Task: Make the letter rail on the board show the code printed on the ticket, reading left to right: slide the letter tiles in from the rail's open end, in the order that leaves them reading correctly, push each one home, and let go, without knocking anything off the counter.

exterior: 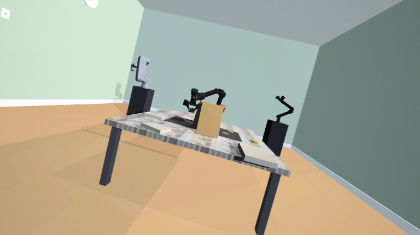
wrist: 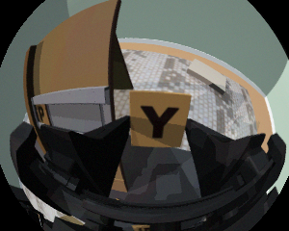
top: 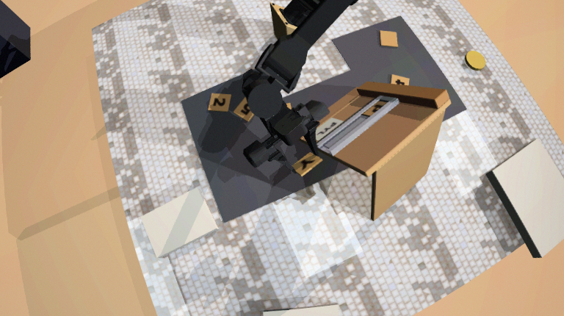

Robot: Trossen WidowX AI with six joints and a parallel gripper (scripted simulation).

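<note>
Right now my gripper tip is 4 cm past the P tile and 20 cm to the right of it. Also, from my gripper tip: white ticket: 8 cm behind, 9 cm to the left, 8 cm below; L tile: 20 cm behind, 3 cm to the left, 16 cm below; Y tile: right at my gripper tip.
</note>
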